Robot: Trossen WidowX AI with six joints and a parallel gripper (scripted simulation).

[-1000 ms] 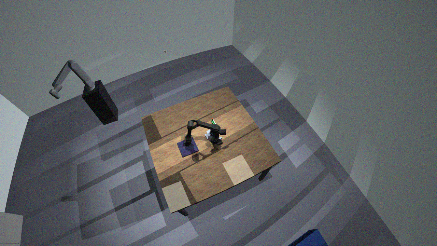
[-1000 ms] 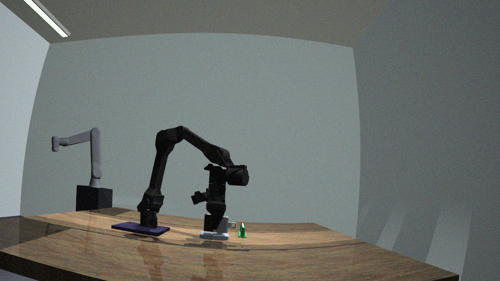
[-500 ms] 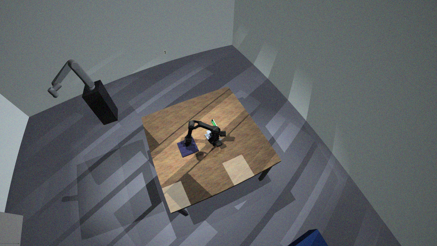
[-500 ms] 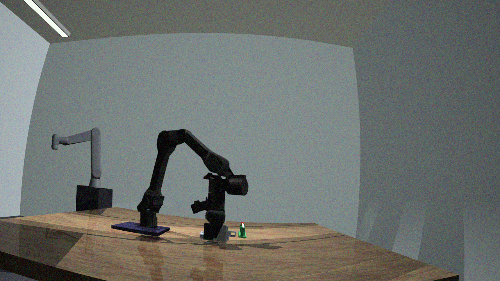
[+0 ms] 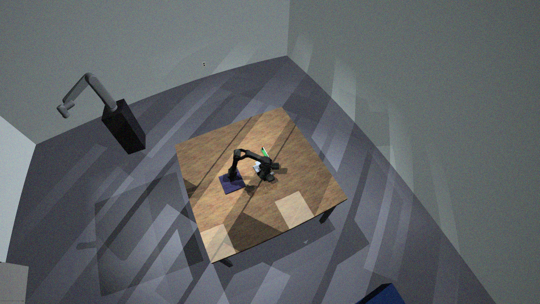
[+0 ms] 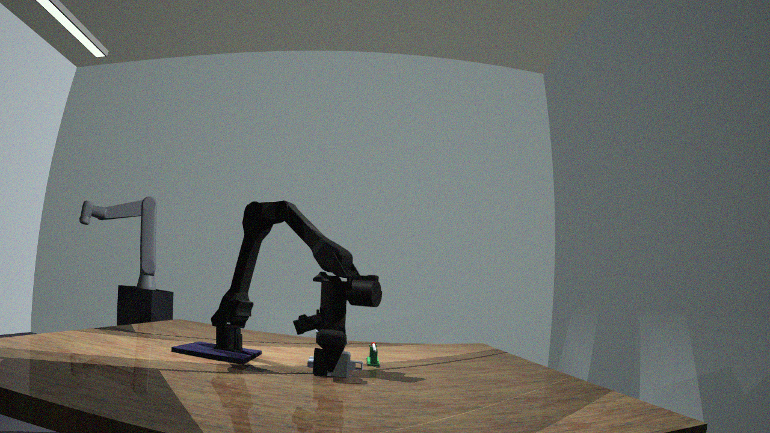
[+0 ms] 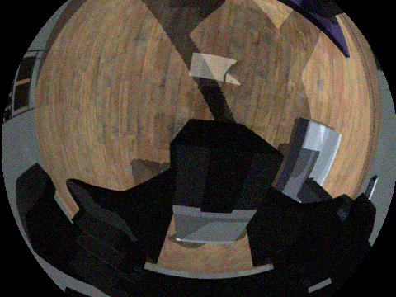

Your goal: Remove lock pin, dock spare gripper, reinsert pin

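Right now my gripper tip is 2 cm below the spare gripper and 2 cm short of it. From my gripper tip the other things lie so: green pin cradle: 25 cm to the left, 8 cm ahead, 1 cm above; grey mount: 12 cm to the left, 4 cm above, 1 cm behind.
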